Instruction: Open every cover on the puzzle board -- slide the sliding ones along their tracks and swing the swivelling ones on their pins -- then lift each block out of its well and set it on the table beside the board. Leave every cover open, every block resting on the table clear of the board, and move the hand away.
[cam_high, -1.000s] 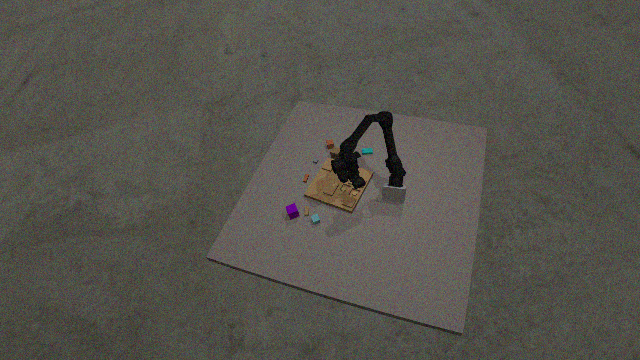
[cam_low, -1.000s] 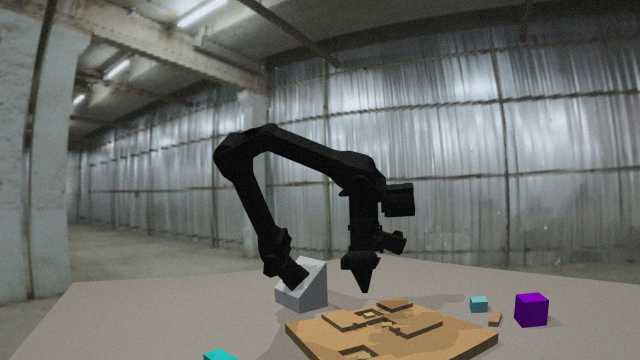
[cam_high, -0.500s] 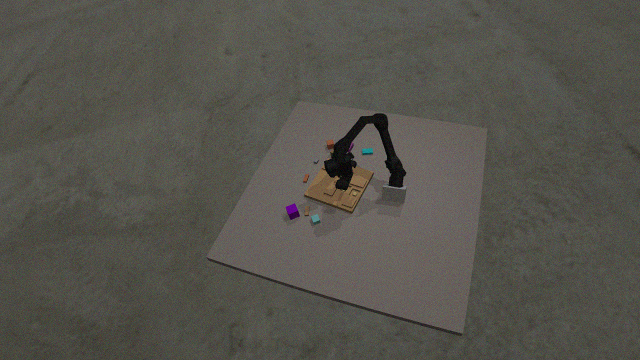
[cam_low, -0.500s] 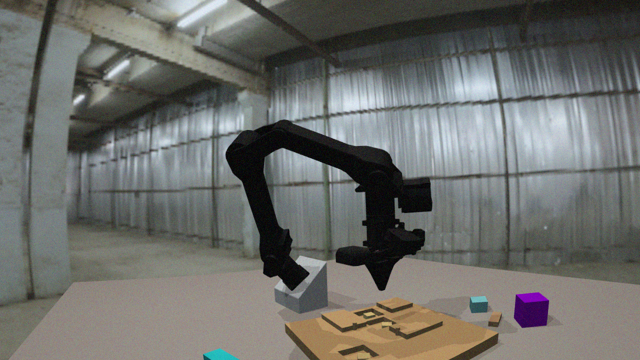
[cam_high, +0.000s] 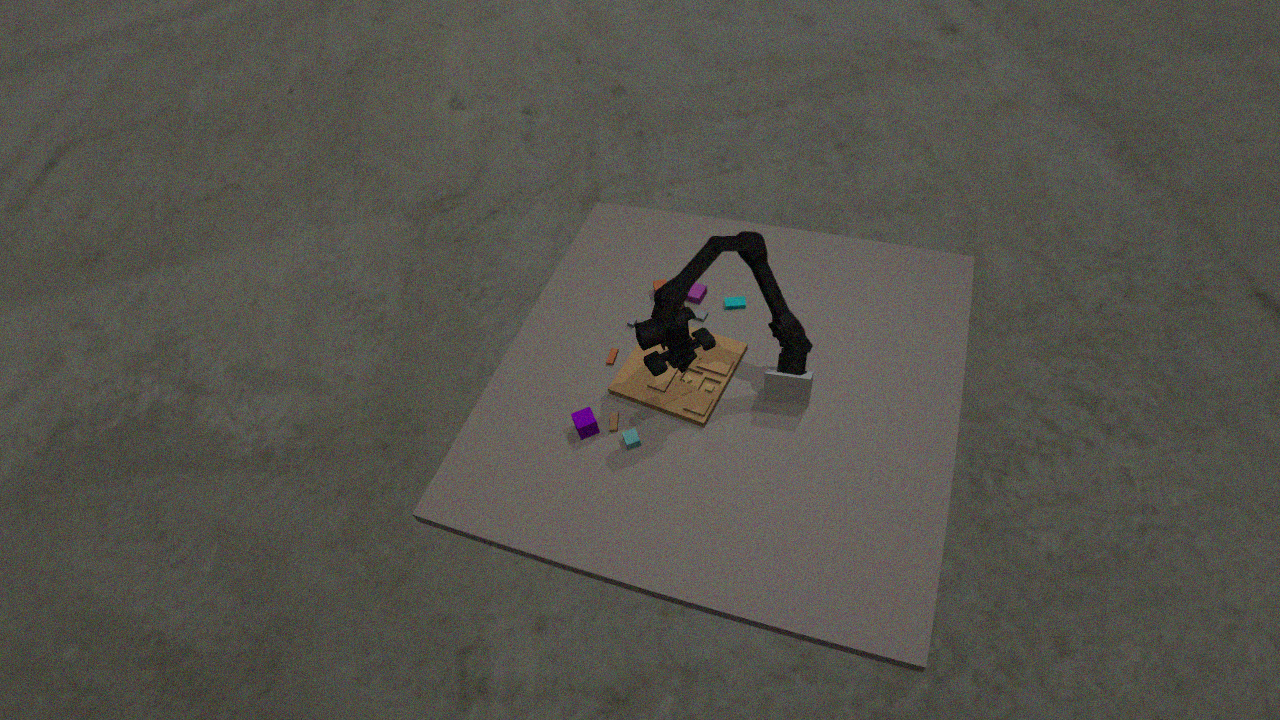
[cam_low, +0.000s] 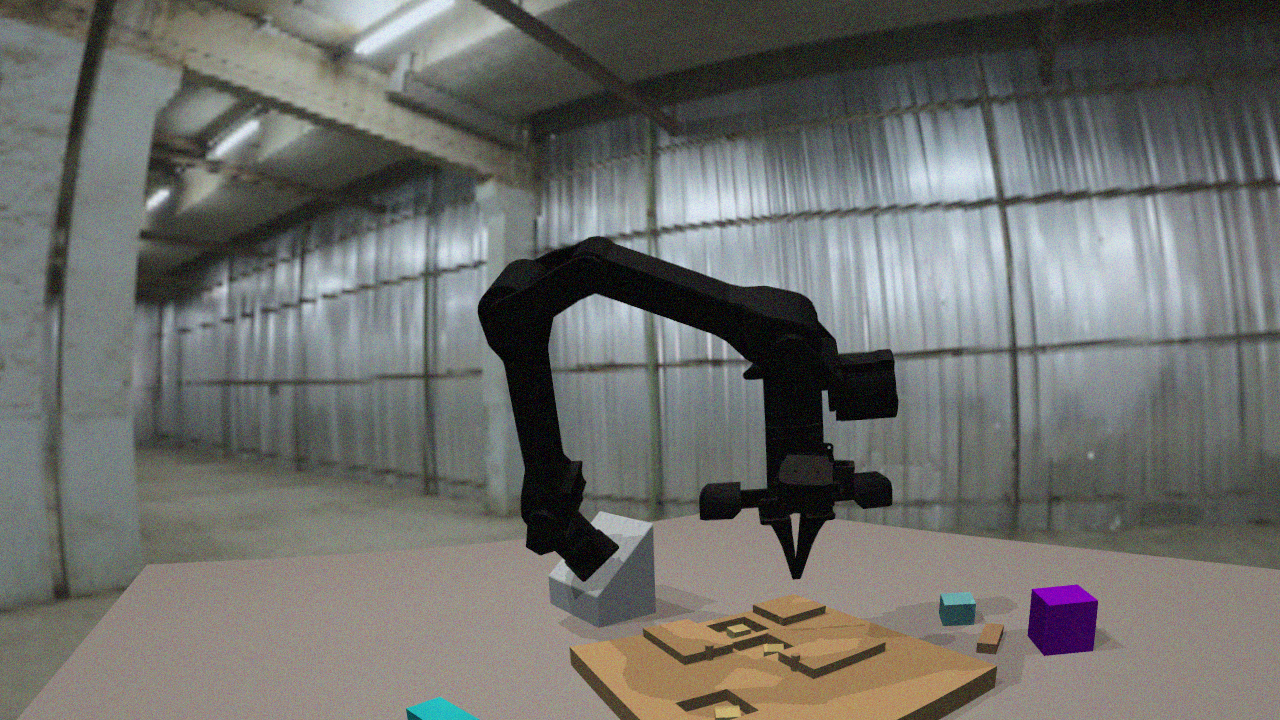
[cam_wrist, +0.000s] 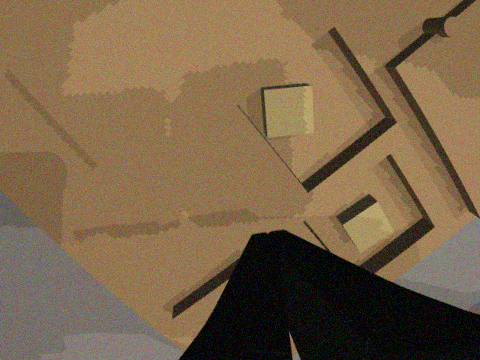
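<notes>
The orange piece lies 140 mm ahead of my gripper tip, 160 mm to the left of it and 80 mm below it. Round my gripper tip: brown block (150 mm ahead, 260 mm to the right, 60 mm below); then purple cube (200 mm ahead, 210 mm to the left, 60 mm below); then light blue block (60 mm ahead, 200 mm to the left, 80 mm below).
</notes>
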